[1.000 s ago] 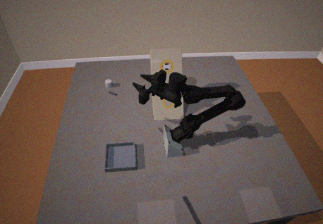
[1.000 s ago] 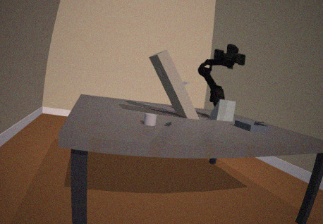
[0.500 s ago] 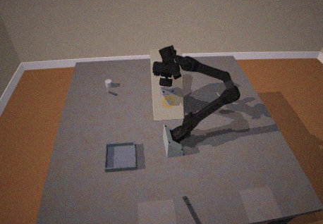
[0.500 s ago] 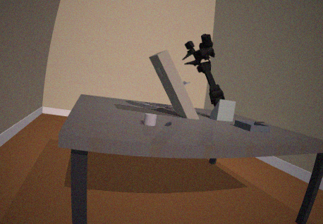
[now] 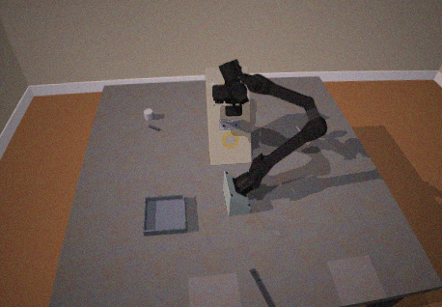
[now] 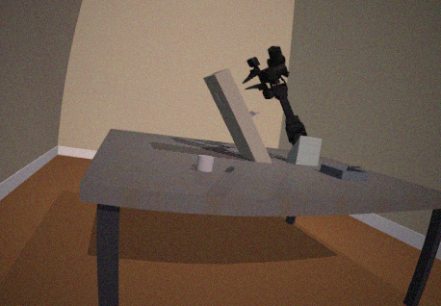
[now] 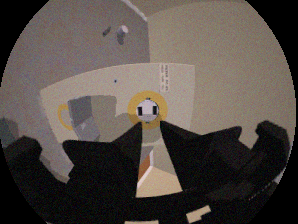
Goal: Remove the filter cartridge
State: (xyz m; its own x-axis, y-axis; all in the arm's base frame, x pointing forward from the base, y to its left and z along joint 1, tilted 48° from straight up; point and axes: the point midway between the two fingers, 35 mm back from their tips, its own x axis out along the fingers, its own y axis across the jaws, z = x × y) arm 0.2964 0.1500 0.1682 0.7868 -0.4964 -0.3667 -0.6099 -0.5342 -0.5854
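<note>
Now: gripper tip 60 mm short of the round filter cartridge, 40 mm above it and 10 mm to the left of it. From my gripper tip the other things lie so: short dark bar (330 mm to the left, 280 mm below, 160 mm ahead); grey tray (350 mm behind, 310 mm to the left, 280 mm below); service panel (120 mm below, 10 mm ahead).
</note>
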